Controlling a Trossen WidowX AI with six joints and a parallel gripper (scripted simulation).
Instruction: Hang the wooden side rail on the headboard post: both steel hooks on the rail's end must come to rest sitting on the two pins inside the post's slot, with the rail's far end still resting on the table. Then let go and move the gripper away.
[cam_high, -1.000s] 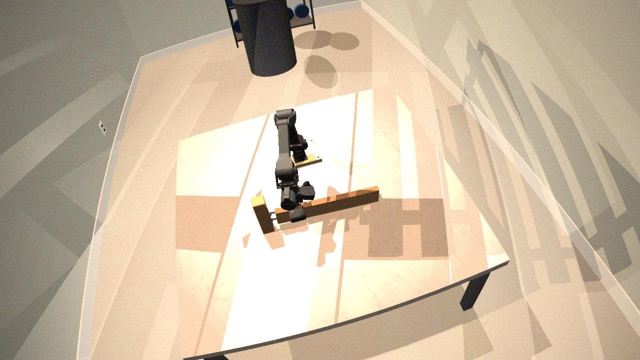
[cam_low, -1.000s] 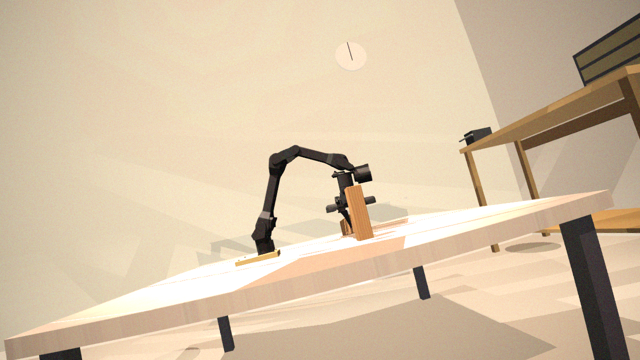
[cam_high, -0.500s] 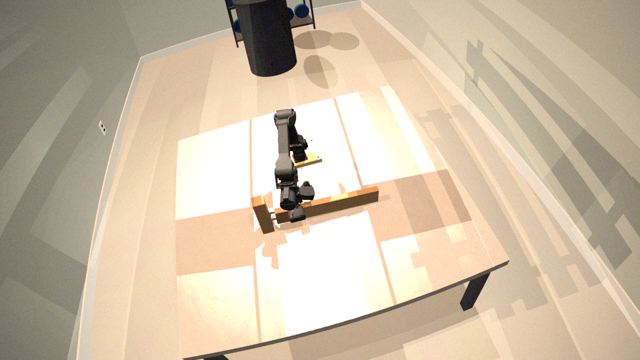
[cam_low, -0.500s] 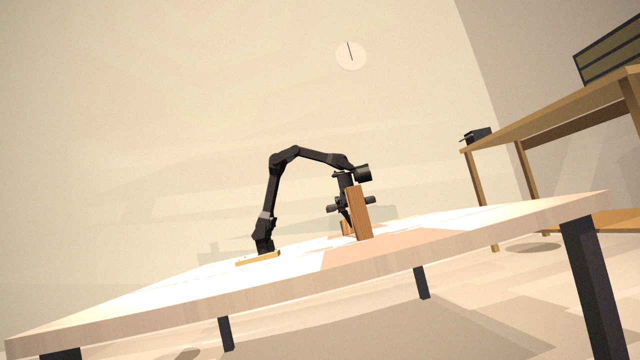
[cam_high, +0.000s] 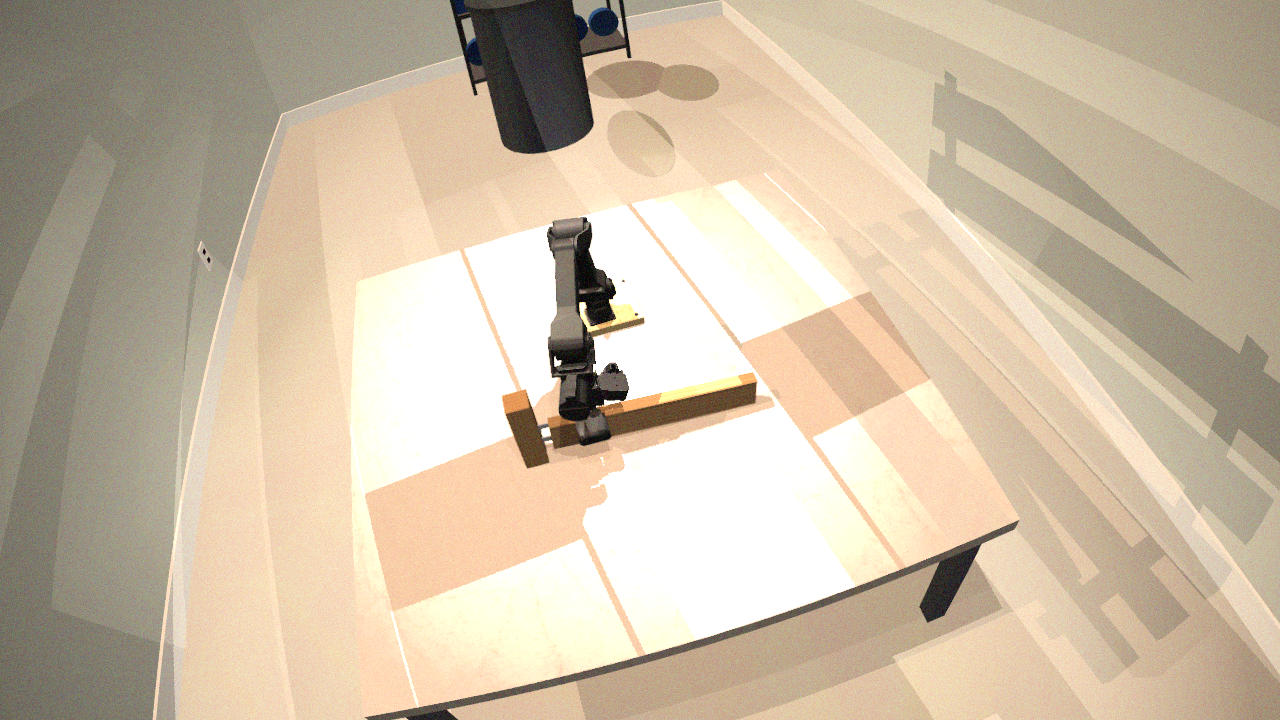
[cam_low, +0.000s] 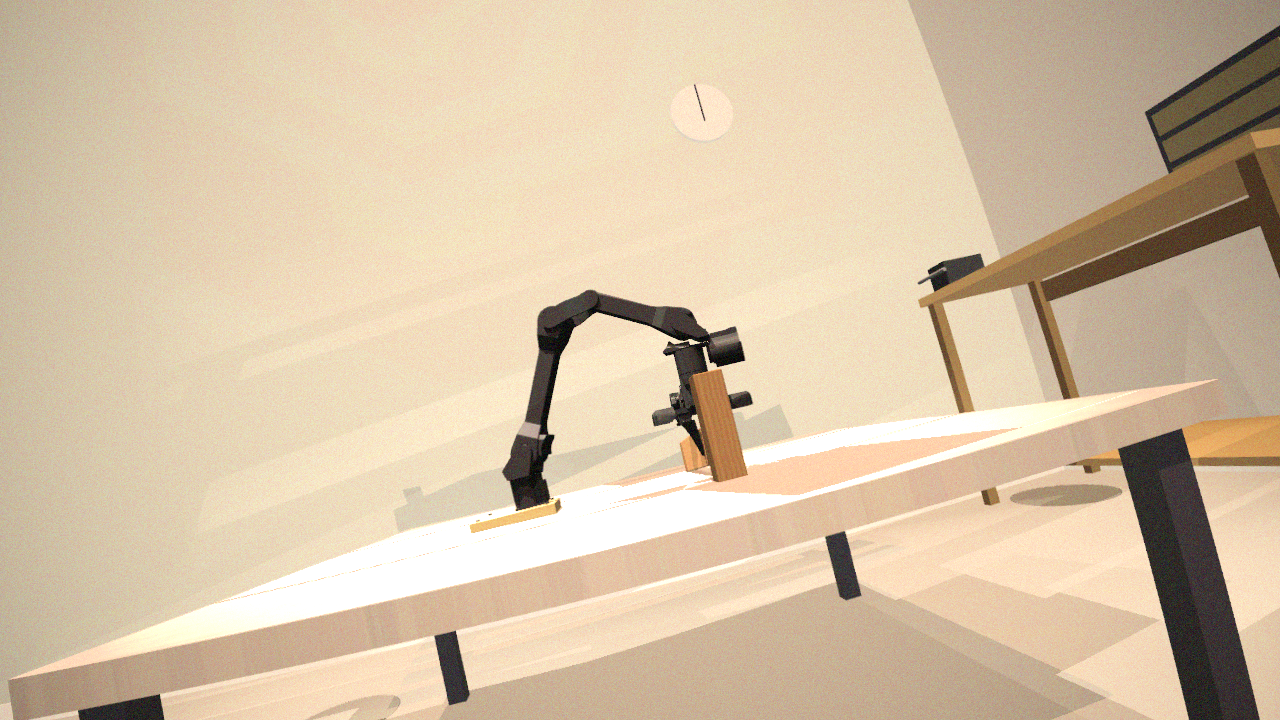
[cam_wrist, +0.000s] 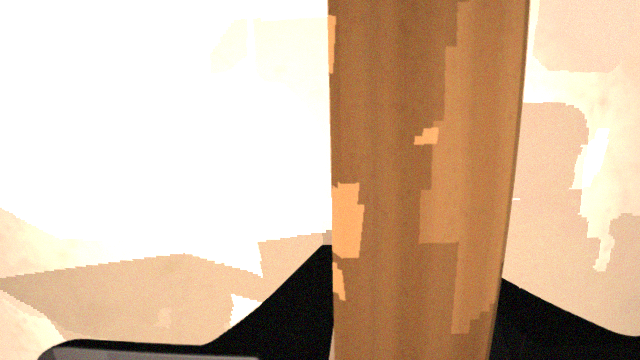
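The headboard post is 10 mm behind my gripper tip, 130 mm to the right of it and 40 mm above it.
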